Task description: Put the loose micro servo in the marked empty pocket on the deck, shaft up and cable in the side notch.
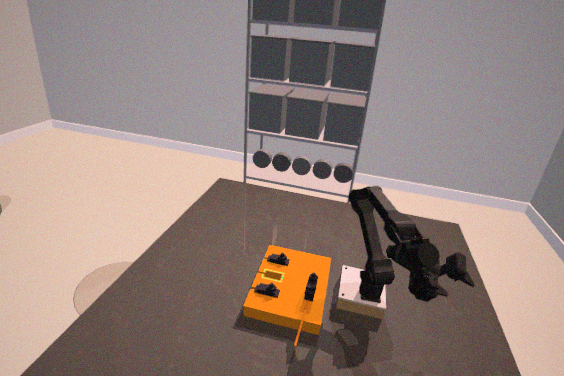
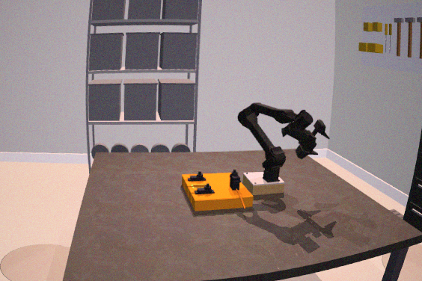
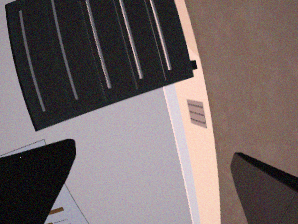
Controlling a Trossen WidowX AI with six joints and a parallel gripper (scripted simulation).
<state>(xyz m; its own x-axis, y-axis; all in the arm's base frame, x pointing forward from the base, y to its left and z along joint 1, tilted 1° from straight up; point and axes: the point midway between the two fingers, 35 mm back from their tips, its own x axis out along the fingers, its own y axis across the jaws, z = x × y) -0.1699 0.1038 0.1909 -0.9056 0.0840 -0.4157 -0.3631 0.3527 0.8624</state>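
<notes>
Now: gripper tip 430 mm short of the orange deck, 110 mm to the left of it and 200 mm above it.
</notes>
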